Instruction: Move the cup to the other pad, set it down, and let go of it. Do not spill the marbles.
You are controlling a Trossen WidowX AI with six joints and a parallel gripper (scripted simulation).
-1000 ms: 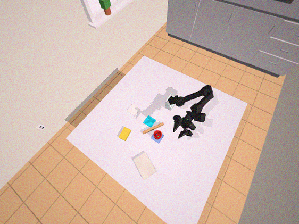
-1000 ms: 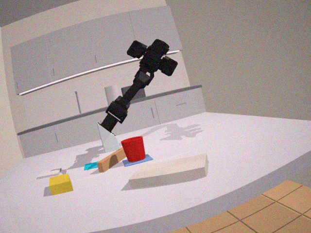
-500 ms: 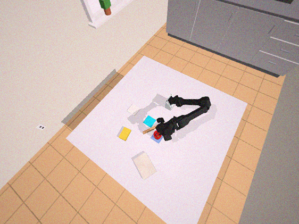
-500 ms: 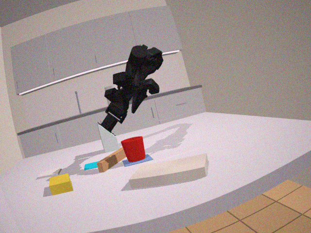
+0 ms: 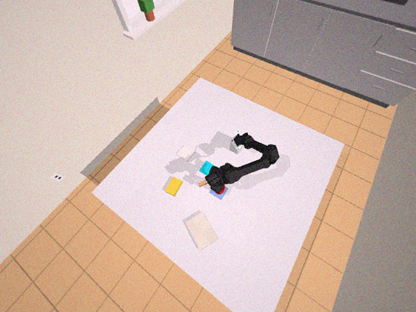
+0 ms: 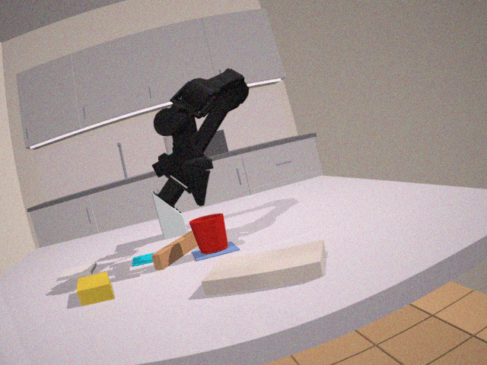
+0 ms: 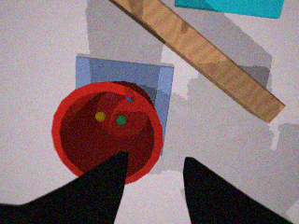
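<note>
The red cup lies 30 mm ahead of my gripper tip and 60 mm below it. Round my gripper tip: wooden plank 10 mm behind, 70 mm to the right, 90 mm below; then yellow marble 50 mm ahead, 10 mm to the left, 80 mm below; then green marble 30 mm ahead, 10 mm to the left, 80 mm below.
</note>
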